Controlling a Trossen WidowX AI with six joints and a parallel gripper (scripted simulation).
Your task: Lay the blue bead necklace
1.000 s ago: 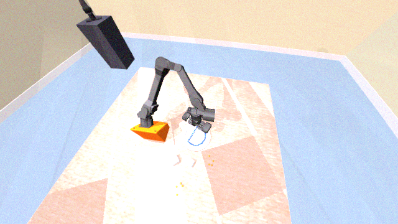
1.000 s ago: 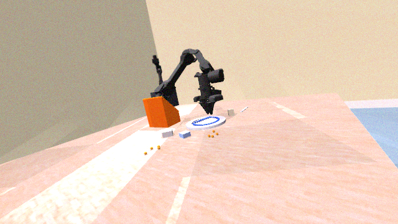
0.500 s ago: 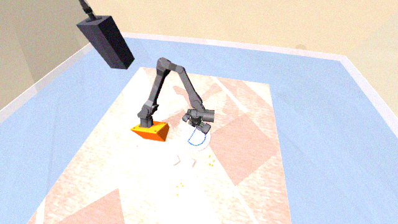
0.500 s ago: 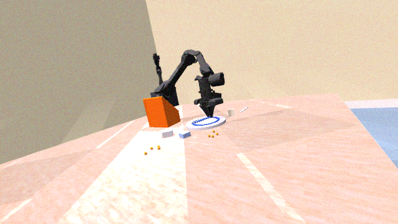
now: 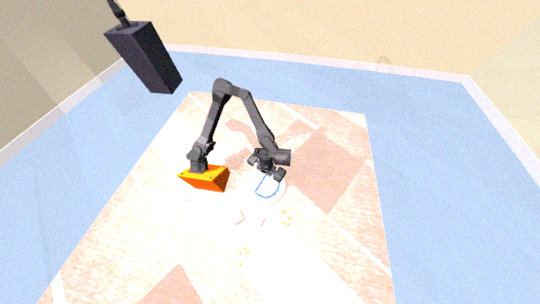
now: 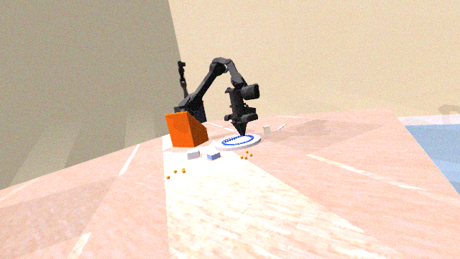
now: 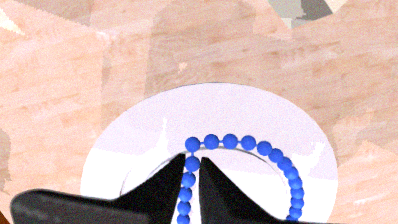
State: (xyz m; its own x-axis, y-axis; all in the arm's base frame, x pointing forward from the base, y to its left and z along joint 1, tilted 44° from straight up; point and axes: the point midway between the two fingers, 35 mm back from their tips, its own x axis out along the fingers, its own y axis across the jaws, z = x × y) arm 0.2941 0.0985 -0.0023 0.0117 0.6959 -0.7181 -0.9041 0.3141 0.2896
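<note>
The round white bead board is 5 cm to the right of my gripper tip and 1 cm below it. From my gripper tip the other things lie so: white stick 20 cm to the left, 12 cm ahead, 1 cm below; light blue cube 22 cm to the right, 1 cm below; beige cube 9 cm ahead, 8 cm to the left.
</note>
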